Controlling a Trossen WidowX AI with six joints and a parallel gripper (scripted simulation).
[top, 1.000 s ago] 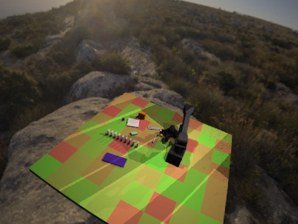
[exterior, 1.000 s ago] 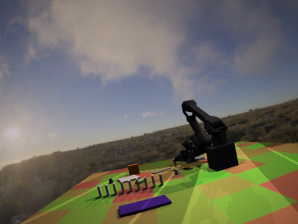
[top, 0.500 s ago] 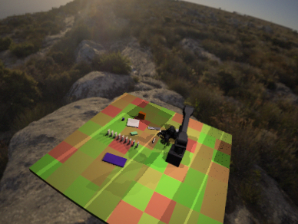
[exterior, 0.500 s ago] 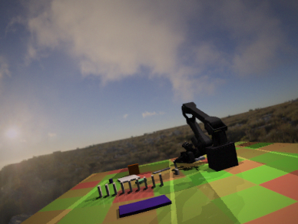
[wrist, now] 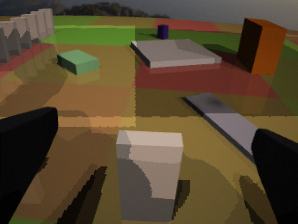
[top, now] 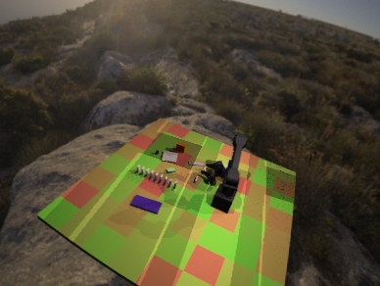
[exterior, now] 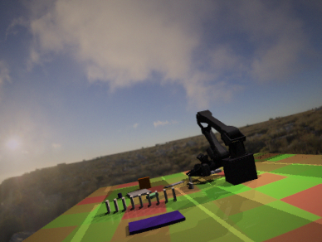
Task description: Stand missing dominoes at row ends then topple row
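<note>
Now: gripper tip 70 mm to the left of the long grey piece, 60 mm short of it and 50 mm above it. The rest, counted from my gripper tip: green tile (210 mm ahead, 80 mm to the left, 40 mm below); then orange box (220 mm ahead, 170 mm to the right, 20 mm below); then white flat slab (270 mm ahead, 60 mm to the right, 50 mm below).
</note>
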